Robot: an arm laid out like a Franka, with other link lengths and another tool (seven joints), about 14 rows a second.
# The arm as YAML. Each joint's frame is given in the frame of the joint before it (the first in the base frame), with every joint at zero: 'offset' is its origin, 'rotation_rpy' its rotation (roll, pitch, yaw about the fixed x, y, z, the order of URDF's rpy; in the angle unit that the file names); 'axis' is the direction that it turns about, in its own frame. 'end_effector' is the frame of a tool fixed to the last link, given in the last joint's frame.
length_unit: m
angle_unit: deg
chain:
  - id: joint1
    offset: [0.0, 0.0, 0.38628]
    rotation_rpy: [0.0, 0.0, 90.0]
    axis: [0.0, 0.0, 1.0]
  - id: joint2
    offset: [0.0, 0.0, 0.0]
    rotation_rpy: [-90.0, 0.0, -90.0]
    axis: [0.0, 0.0, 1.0]
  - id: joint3
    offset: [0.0, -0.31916, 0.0]
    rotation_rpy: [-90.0, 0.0, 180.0]
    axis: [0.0, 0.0, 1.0]
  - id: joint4
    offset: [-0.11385, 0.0, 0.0]
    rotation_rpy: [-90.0, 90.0, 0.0]
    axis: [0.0, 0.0, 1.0]
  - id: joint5
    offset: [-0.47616, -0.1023, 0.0]
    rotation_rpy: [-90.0, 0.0, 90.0]
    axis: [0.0, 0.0, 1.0]
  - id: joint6
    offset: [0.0, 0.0, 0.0]
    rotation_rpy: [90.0, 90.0, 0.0]
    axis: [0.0, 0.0, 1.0]
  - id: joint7
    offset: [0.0, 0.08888, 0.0]
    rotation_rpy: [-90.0, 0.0, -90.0]
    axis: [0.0, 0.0, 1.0]
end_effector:
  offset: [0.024, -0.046, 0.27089]
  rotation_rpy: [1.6, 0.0, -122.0]
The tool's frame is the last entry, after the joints.
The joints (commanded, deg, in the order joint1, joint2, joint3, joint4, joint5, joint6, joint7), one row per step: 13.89 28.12 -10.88 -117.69 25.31 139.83 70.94; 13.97 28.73 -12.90 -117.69 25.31 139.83 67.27; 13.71 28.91 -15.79 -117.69 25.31 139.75 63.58; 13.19 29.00 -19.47 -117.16 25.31 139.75 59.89; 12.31 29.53 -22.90 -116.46 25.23 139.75 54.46; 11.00 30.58 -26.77 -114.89 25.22 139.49 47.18; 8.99 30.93 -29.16 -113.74 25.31 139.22 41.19; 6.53 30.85 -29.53 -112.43 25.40 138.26 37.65; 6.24 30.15 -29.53 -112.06 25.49 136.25 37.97; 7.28 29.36 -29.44 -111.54 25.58 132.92 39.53
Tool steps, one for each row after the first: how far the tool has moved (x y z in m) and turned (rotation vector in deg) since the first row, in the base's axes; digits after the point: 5 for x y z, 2 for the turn. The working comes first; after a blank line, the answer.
Tool pose at each row, in the base's axes (x y z in m, rotation vector in deg; the steps are taken from these numbers as rounded here): 0.62479 0.08313 0.01411 -53.68 170.71 15.19; 0.62313 0.05458 0.00843 -56.60 170.04 13.79; 0.62416 0.01205 0.00891 -57.89 169.55 11.73; 0.62958 -0.04310 0.01606 -57.78 168.98 8.60; 0.62921 -0.10159 0.02083 -60.28 167.84 5.48; 0.62715 -0.17228 0.02890 -64.59 166.05 1.67; 0.62143 -0.22967 0.03940 -67.58 164.45 -0.88; 0.61903 -0.26269 0.04972 -68.86 163.25 -1.28; 0.61823 -0.25947 0.05808 -68.10 163.55 0.82; 0.62065 -0.23595 0.06783 -67.92 164.11 4.66

-0.00166 -0.02855 -0.00568 -0.86 -0.29 1.91; -0.00063 -0.07108 -0.00520 -2.03 -0.94 2.76; 0.00479 -0.12623 0.00195 -3.69 -2.25 2.75; 0.00442 -0.18472 0.00672 -5.44 -3.34 4.46; 0.00236 -0.25541 0.01479 -7.63 -4.55 7.43; -0.00336 -0.31280 0.02529 -9.02 -5.59 9.56; -0.00576 -0.34582 0.03561 -9.06 -6.34 10.56; -0.00656 -0.34260 0.04397 -7.77 -5.90 10.03; -0.00414 -0.31908 0.05372 -5.56 -4.65 9.83
